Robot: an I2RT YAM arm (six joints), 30 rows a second.
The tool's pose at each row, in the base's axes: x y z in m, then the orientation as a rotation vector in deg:
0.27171 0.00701 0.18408 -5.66 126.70 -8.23
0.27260 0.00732 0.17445 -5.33 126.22 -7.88
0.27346 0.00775 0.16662 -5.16 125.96 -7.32
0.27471 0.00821 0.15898 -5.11 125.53 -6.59
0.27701 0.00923 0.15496 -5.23 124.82 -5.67
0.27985 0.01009 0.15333 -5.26 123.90 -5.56
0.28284 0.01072 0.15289 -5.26 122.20 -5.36
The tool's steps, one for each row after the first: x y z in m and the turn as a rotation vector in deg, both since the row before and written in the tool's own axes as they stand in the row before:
0.00704 0.00163 0.00643 -0.10 -0.50 0.37
0.00568 0.00145 0.00528 -0.32 -0.29 0.33
0.00533 0.00139 0.00546 -0.48 -0.47 0.31
0.00179 0.00143 0.00415 -0.66 -0.76 0.26
-0.00039 0.00095 0.00323 -0.04 -0.92 0.02
-0.00137 0.00059 0.00270 -0.04 -1.71 0.07

